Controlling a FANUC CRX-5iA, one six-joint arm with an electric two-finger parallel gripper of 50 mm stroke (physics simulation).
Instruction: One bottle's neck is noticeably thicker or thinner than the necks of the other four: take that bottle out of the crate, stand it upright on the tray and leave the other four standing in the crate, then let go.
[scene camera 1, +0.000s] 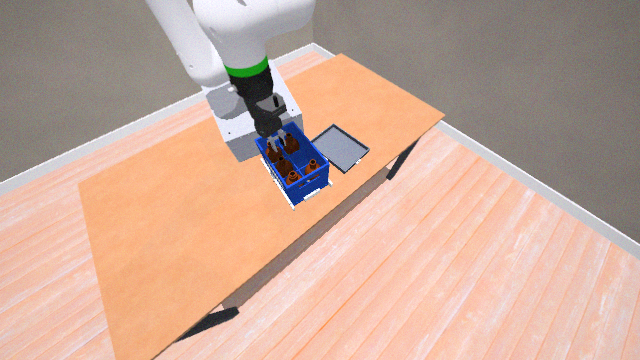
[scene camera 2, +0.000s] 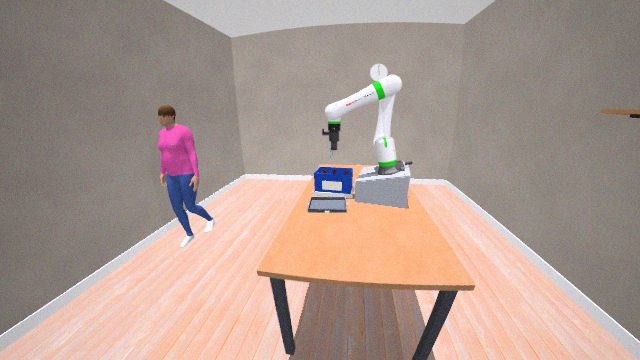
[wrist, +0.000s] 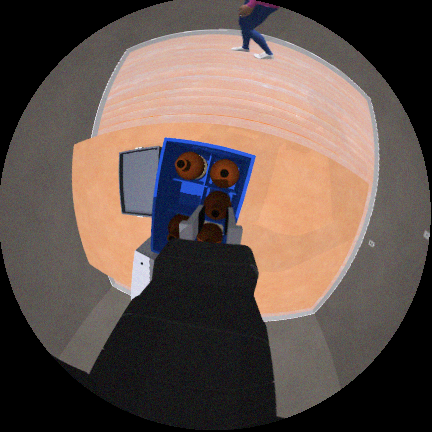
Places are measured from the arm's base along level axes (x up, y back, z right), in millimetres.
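Pixels of known places: gripper, fingertip midpoint: (scene camera 1: 279, 147) (scene camera 2: 330, 157) (wrist: 214, 213); arm's base, link origin: (scene camera 2: 388, 172).
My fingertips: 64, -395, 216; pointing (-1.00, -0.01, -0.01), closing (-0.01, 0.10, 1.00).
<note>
For each thing: its top centre in the pictures, then the offset to it from my fingertips, as dx, dy, dz. "*": a spot on its surface instead. Level surfaces: height alone.
- blue crate, top centre: (wrist: 192, 210) (scene camera 1: 290, 151) (scene camera 2: 334, 170) -92, +21, -54
- third bottle, top centre: (wrist: 214, 213) (scene camera 1: 281, 158) -104, +31, -9
- grey tray, surface spot: (wrist: 140, 182) (scene camera 1: 337, 148) (scene camera 2: 327, 204) * -262, -42, -297
- compartment, surface spot: (wrist: 187, 197) * -259, +23, -112
- table, surface height: dx -267
A blue crate (scene camera 1: 304, 194) (scene camera 2: 320, 181) (wrist: 157, 200) holds five brown bottles upright. In the wrist view, one bottle (wrist: 192, 167) stands at the top left and another bottle (wrist: 227, 176) at the top right. A third bottle (wrist: 218, 201) stands mid right, with two more behind and between the fingers. I cannot tell for certain which neck differs. The grey tray (scene camera 1: 340, 147) (scene camera 2: 327, 205) (wrist: 140, 182) beside the crate is empty. My gripper (scene camera 1: 278, 144) (scene camera 2: 331, 154) (wrist: 214, 213) is open, pointing down, empty, above the crate's robot-side end and apart from the bottles.
The crate's raised walls and blue dividers surround the bottles; one compartment (wrist: 187, 197) is empty. The grey robot pedestal (scene camera 1: 240, 145) (scene camera 2: 382, 190) (wrist: 141, 272) is close to the crate. A person (scene camera 2: 177, 150) (wrist: 255, 25) in a pink top is on the floor away from the table (scene camera 1: 175, 225) (scene camera 2: 365, 250).
</note>
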